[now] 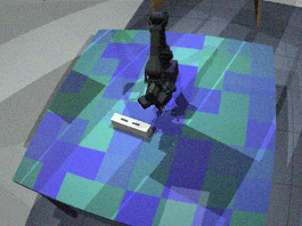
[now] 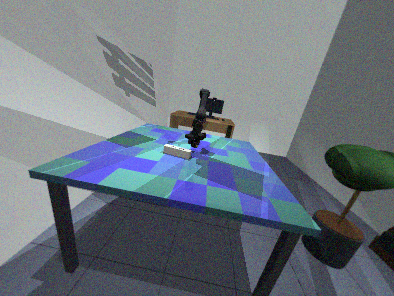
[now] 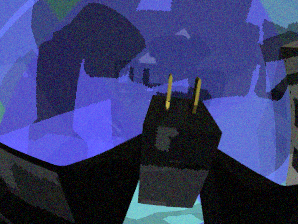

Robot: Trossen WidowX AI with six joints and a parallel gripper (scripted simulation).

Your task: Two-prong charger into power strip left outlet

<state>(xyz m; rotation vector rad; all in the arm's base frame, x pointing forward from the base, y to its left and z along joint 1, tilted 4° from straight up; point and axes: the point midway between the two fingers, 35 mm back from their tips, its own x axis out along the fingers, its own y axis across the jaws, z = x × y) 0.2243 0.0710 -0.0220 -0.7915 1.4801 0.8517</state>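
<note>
The two-prong charger lies 2 cm to the left of my gripper tip, 1 cm ahead of it and 1 cm above it.
</note>
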